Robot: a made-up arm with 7 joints. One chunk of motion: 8 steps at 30 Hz.
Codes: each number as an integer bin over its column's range. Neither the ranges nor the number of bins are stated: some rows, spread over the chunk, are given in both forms.
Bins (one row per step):
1: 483 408 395 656 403 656
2: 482 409 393 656 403 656
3: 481 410 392 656 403 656
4: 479 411 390 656 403 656
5: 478 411 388 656 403 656
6: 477 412 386 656 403 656
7: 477 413 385 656 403 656
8: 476 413 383 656 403 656
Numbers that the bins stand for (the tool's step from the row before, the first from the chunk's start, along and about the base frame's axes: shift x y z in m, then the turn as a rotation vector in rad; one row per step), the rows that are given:
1: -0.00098 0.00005 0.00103 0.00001 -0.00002 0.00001
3: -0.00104 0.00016 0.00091 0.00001 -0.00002 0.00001
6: -0.00115 0.00027 0.00068 0.00001 -0.00002 0.00001
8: -0.00118 0.00032 0.00057 0.00001 -0.00002 0.00001
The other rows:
2: -0.00101 0.00011 0.00095 0.00001 -0.00002 0.00001
4: -0.00110 0.00022 0.00083 0.00001 -0.00002 0.00001
5: -0.00112 0.00022 0.00076 0.00001 -0.00002 0.00001
7: -0.00115 0.00032 0.00064 0.00001 -0.00002 0.00001

